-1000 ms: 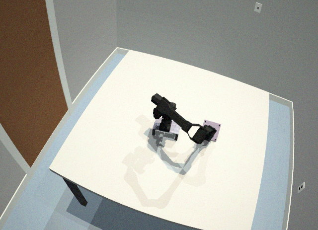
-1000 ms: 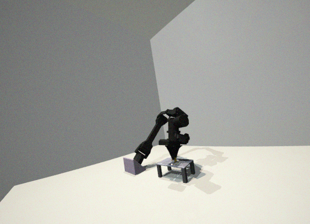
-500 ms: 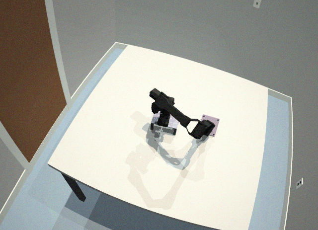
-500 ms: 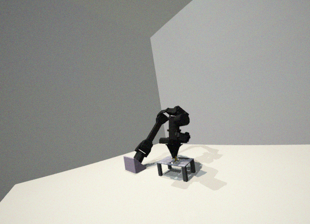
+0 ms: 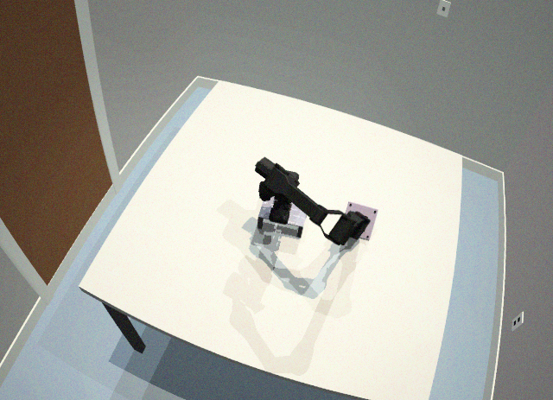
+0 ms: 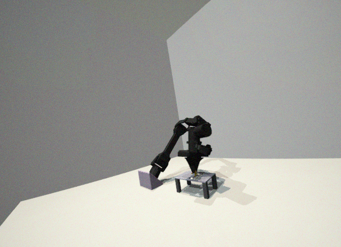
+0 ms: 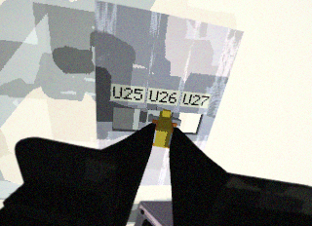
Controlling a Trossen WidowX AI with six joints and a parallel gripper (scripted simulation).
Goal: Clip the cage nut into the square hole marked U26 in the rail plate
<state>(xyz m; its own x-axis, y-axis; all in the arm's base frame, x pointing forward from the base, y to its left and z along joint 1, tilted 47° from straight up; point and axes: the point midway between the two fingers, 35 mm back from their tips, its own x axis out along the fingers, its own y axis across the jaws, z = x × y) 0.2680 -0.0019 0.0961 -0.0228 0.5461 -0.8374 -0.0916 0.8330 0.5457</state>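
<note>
Now: gripper tip 10 mm above the yellow cage nut.
</note>
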